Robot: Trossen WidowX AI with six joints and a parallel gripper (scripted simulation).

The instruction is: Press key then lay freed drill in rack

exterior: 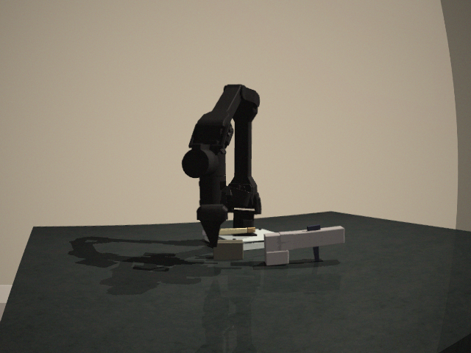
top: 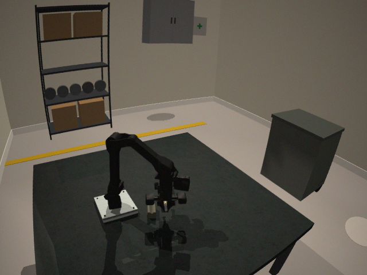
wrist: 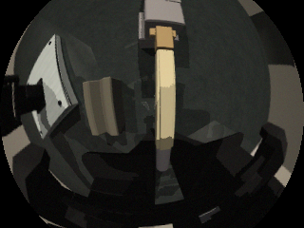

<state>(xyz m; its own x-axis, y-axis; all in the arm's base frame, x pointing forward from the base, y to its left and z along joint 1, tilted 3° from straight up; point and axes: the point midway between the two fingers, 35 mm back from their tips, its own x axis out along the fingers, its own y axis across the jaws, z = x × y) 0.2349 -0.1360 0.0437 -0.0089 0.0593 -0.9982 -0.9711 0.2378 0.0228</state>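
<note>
Now: gripper tip 10 mm short of the drill, 40 mm to the right of it and 30 mm below it. Also, from my gripper tip: rack: 60 mm behind, 50 mm to the left, 20 mm below; housing: 50 mm ahead, 190 mm to the left; dark blue key: 60 mm ahead, 220 mm to the left, 10 mm above.
</note>
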